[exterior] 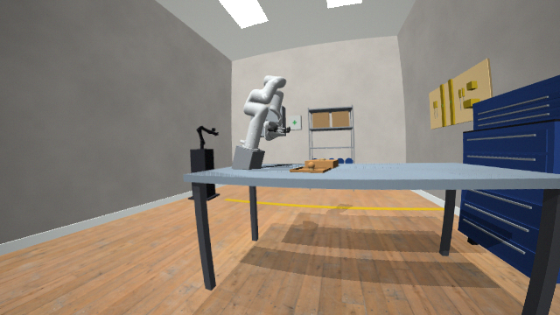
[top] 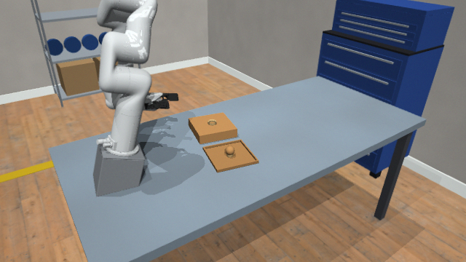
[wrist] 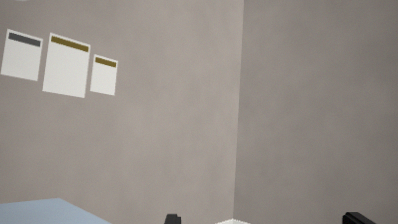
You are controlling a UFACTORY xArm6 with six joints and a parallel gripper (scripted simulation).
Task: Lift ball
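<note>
The wooden ball is 240 mm below my hand, 180 mm ahead of it and 160 mm to the right of it. Also, from my hand: thick wooden block 260 mm ahead, 230 mm below, 60 mm to the left; shallow wooden tray 260 mm below, 180 mm ahead, 160 mm to the right.
</note>
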